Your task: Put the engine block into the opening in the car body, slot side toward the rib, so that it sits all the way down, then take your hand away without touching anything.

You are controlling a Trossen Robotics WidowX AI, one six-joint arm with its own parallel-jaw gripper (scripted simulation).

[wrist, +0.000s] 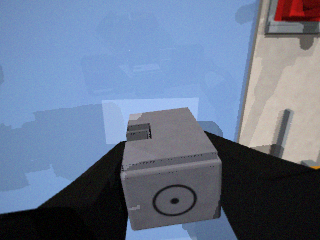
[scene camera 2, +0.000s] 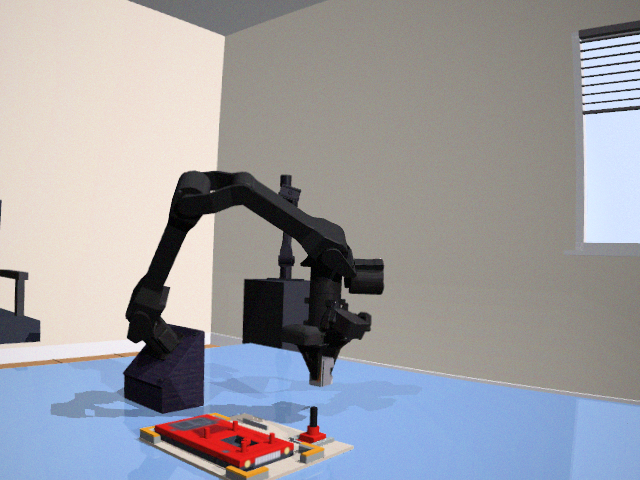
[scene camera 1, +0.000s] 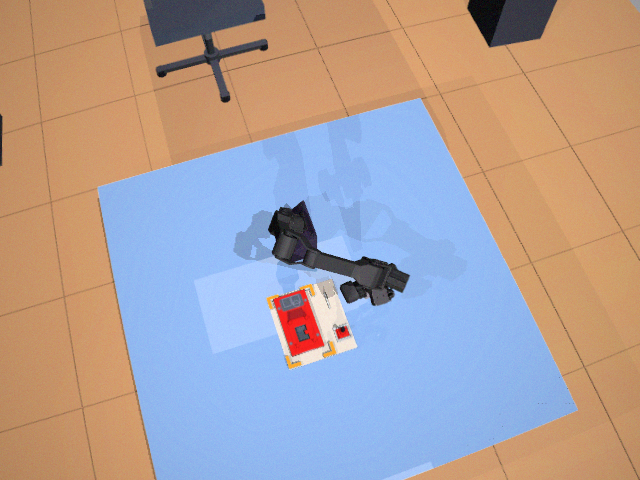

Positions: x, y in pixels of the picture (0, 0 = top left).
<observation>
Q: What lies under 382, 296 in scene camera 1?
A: My gripper.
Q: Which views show my gripper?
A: The wrist view, scene camera 2 and scene camera 1: all of them.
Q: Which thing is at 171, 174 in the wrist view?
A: A grey engine block.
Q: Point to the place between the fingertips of my gripper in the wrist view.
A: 163, 144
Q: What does my gripper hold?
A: A grey engine block.
</observation>
